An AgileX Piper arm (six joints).
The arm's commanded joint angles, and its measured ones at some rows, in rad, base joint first. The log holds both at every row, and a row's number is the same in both.
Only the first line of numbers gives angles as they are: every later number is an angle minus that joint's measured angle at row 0.
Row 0, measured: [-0.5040 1.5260 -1.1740 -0.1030 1.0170 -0.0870]
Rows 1 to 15, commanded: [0.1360 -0.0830 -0.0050 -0.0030 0.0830 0.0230]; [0.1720 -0.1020 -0.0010 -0.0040 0.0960 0.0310]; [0.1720 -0.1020 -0.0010 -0.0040 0.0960 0.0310]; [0.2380 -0.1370 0.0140 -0.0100 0.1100 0.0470]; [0.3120 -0.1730 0.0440 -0.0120 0.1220 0.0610]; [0.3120 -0.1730 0.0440 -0.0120 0.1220 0.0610]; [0.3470 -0.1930 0.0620 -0.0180 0.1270 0.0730]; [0.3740 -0.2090 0.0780 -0.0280 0.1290 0.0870]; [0.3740 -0.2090 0.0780 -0.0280 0.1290 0.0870]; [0.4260 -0.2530 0.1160 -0.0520 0.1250 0.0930]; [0.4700 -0.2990 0.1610 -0.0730 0.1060 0.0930]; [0.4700 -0.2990 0.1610 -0.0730 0.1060 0.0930]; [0.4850 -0.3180 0.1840 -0.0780 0.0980 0.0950]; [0.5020 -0.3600 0.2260 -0.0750 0.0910 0.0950]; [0.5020 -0.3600 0.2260 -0.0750 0.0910 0.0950]
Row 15, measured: [0.4770 -0.3070 0.1740 -0.0580 0.1090 0.0870]
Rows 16 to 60, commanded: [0.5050 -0.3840 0.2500 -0.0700 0.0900 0.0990]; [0.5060 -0.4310 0.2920 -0.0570 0.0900 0.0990]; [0.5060 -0.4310 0.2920 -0.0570 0.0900 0.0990]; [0.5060 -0.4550 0.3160 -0.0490 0.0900 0.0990]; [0.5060 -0.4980 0.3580 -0.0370 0.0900 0.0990]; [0.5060 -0.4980 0.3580 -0.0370 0.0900 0.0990]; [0.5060 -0.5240 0.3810 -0.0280 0.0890 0.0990]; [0.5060 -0.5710 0.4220 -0.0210 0.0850 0.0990]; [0.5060 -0.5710 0.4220 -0.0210 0.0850 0.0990]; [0.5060 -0.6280 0.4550 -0.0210 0.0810 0.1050]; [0.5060 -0.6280 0.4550 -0.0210 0.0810 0.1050]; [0.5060 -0.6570 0.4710 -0.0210 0.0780 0.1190]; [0.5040 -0.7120 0.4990 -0.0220 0.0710 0.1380]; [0.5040 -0.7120 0.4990 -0.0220 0.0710 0.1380]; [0.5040 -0.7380 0.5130 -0.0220 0.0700 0.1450]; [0.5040 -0.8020 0.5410 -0.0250 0.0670 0.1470]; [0.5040 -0.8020 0.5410 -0.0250 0.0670 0.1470]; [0.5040 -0.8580 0.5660 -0.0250 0.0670 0.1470]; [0.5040 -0.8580 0.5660 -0.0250 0.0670 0.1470]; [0.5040 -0.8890 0.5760 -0.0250 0.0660 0.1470]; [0.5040 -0.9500 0.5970 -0.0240 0.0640 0.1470]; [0.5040 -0.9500 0.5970 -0.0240 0.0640 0.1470]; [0.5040 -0.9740 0.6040 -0.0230 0.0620 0.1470]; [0.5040 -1.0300 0.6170 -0.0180 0.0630 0.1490]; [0.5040 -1.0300 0.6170 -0.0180 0.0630 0.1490]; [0.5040 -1.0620 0.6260 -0.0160 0.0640 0.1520]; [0.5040 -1.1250 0.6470 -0.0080 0.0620 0.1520]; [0.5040 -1.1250 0.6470 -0.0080 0.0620 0.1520]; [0.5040 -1.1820 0.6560 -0.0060 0.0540 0.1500]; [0.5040 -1.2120 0.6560 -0.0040 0.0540 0.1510]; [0.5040 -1.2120 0.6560 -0.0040 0.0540 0.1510]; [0.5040 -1.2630 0.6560 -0.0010 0.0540 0.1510]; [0.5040 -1.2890 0.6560 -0.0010 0.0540 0.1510]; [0.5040 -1.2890 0.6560 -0.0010 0.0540 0.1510]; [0.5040 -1.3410 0.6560 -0.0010 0.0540 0.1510]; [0.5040 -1.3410 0.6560 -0.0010 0.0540 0.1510]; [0.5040 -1.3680 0.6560 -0.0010 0.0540 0.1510]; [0.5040 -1.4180 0.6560 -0.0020 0.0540 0.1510]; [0.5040 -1.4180 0.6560 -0.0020 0.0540 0.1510]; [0.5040 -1.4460 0.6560 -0.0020 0.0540 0.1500]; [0.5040 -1.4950 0.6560 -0.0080 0.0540 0.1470]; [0.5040 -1.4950 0.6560 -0.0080 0.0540 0.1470]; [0.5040 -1.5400 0.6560 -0.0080 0.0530 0.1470]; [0.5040 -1.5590 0.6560 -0.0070 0.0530 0.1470]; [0.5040 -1.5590 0.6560 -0.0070 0.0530 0.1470]
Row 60, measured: [0.5040 -1.5040 0.6510 0.0000 0.0660 0.1500]
